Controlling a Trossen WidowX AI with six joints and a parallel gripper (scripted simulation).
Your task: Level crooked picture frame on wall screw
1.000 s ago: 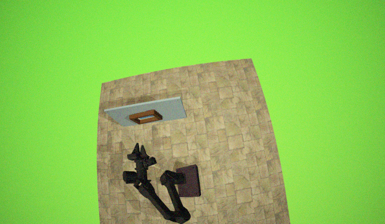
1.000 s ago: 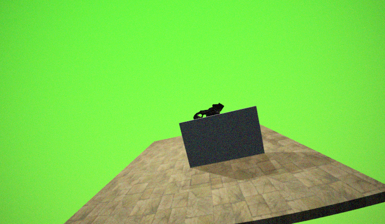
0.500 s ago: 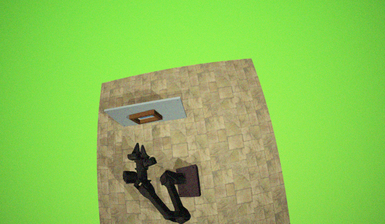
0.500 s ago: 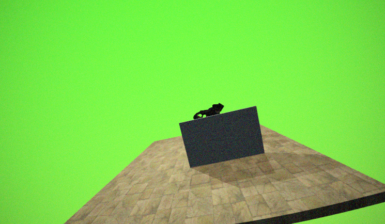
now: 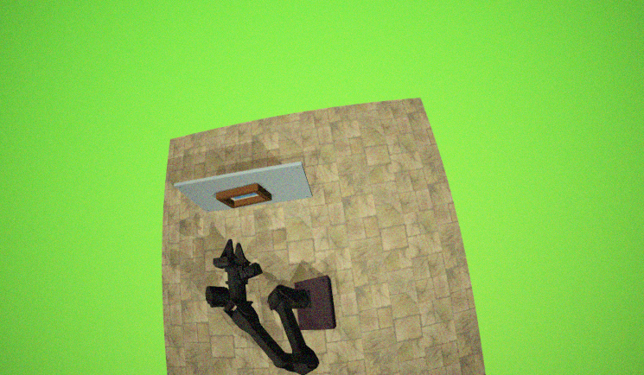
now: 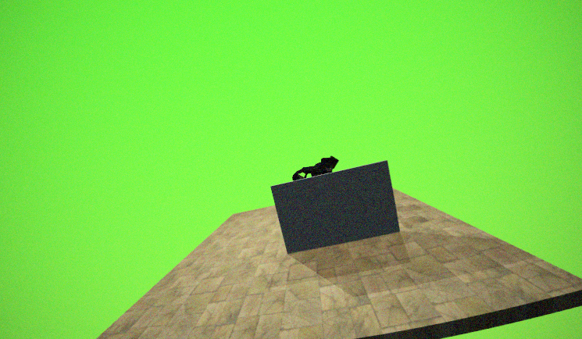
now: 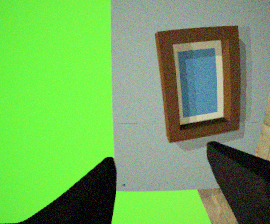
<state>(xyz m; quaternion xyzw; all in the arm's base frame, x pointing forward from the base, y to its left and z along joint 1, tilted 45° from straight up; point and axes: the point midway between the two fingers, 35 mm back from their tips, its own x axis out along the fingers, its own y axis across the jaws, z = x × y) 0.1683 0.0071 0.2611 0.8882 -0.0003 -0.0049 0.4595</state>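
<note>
The picture frame is 200 mm ahead of my gripper tip, 90 mm below it and 10 mm to the right of it. Also, from my gripper tip: wall panel 210 mm ahead, 100 mm below, 20 mm to the right.
</note>
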